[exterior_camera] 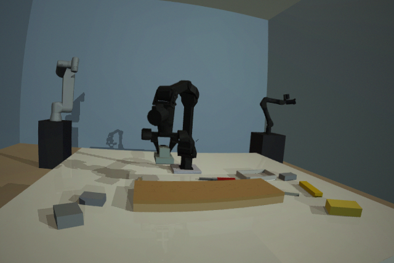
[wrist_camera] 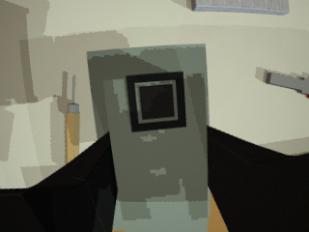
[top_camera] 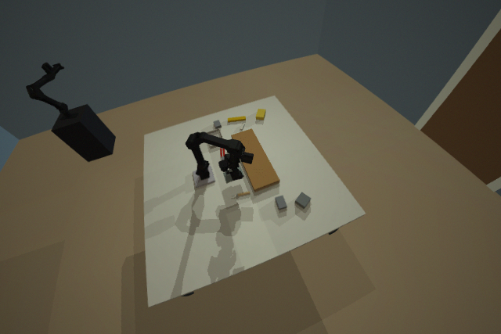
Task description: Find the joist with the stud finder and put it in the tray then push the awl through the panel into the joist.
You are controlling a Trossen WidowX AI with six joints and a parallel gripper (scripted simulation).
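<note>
The wooden-handled pointed tool lies 9 cm to the right of my gripper tip and 12 cm below it. Round my gripper tip: grey tray (3 cm behind, 46 cm to the left, 11 cm below); red-handled tool (2 cm behind, 24 cm to the left, 12 cm below); stud finder (2 cm above).
</note>
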